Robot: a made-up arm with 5 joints.
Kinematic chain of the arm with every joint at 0, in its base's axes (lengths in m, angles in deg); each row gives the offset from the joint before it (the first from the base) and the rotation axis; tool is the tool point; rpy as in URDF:
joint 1: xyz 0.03 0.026 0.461 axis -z
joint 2: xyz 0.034 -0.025 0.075 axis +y
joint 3: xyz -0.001 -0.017 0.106 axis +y
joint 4: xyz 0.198 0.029 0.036 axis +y
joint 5: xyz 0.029 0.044 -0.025 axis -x
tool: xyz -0.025 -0.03 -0.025 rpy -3 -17.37 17.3
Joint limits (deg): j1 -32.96..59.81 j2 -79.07..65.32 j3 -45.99..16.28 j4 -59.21..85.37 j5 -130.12..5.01
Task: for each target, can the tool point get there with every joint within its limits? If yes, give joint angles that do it. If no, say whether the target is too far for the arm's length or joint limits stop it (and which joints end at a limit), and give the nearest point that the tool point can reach.
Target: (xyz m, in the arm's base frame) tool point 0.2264 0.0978 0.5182
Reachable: yes | joints -9.42 42.39 6.56 71.77 -61.58
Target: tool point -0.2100 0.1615 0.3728
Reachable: no: joint limits stop it (at a limit: joint 2, joint 3, joint 4) | nearest point -0.1212 0.1114 0.6501 | short by 0.295 m
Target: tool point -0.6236 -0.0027 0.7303
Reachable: no: too far | nearest point -0.2003 0.0159 0.7302 | short by 0.424 m
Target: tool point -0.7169 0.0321 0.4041
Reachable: no: too far | nearest point -0.1724 0.0277 0.6746 | short by 0.608 m
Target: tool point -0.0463 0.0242 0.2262
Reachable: no: joint limits stop it (at a limit: joint 1, joint 2, joint 3) | nearest point 0.1173 -0.0900 0.3548 | short by 0.237 m
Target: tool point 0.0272 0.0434 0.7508
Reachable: yes | joints 7.66 -51.20 -25.38 47.64 -29.06
